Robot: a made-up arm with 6 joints.
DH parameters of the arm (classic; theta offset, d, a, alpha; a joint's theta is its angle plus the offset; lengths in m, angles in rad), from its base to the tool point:
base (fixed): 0 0.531 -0.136 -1.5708
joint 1: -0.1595 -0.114 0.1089 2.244
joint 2: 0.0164 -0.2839 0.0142 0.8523
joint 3: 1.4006 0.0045 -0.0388 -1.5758
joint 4: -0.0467 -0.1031 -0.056 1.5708
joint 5: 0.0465 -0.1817 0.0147 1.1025
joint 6: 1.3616 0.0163 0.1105 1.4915
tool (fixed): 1.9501 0.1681 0 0
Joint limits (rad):
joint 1: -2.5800..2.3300
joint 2: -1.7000..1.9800
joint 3: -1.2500..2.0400
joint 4: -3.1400..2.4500
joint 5: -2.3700..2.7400
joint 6: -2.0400..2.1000
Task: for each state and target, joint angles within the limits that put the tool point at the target. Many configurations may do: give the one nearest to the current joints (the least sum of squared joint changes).
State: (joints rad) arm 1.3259 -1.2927 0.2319 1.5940 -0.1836 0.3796
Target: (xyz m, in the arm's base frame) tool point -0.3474 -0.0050 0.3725
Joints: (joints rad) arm 1.3932 -1.2263 0.3711 1.6067 0.0354 1.2009
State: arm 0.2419 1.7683 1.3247 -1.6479 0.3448 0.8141
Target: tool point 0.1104 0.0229 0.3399
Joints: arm -0.0735 1.6554 1.4988 -1.6013 0.8802 0.0348
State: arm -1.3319 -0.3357 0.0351 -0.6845 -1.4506 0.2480
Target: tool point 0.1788 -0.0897 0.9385
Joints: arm -1.5856 -0.9353 0.0669 -0.8800 -1.3709 -0.0359
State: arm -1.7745 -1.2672 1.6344 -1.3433 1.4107 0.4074
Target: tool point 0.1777 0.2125 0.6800
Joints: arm -1.4226 -1.1945 1.6392 -1.2417 1.8856 -0.1239
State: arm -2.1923 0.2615 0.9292 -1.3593 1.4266 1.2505
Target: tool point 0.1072 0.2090 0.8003
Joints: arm -1.4840 0.3346 0.3473 -1.0796 1.2897 1.5085
